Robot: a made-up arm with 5 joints.
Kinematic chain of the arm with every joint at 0, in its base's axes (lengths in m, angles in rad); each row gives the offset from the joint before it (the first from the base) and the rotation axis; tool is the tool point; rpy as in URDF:
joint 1: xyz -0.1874 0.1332 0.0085 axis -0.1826 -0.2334 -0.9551
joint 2: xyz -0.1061 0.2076 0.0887 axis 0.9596 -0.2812 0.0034
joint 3: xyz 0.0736 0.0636 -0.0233 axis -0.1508 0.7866 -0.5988
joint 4: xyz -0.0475 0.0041 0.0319 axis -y
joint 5: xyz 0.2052 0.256 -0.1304 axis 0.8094 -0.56 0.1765
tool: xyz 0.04 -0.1 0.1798 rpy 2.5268 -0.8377 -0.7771
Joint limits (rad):
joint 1: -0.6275..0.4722
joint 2: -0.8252..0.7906
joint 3: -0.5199..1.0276
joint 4: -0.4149..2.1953
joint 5: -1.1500..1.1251
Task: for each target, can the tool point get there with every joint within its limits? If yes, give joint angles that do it. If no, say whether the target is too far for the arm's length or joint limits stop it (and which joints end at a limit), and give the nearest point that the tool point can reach.
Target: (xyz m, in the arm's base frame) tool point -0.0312 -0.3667 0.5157
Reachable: no: joint limits stop it (at a limit: joint 1, joint 2, joint 5) | nearest point -0.3096 0.1455 0.3756 | short by 0.600 m
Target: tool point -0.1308 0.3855 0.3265
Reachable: yes | joints -0.3598 0.5431 0.7705 1.3199 0.5821
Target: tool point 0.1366 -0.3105 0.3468
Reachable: no: joint limits stop it (at a limit: joint 1, joint 2, joint 3, joint 5) | nearest point 0.0071 0.2415 0.2578 | short by 0.574 m
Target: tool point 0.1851 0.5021 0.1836
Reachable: yes | joints 0.0703 0.4967 0.7901 0.3509 -0.8061
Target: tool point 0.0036 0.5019 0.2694
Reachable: yes | joints 0.3747 -0.0581 0.6252 1.5771 0.4518
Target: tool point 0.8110 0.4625 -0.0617
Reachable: no: too far | nearest point 0.3704 0.4385 -0.0085 | short by 0.444 m
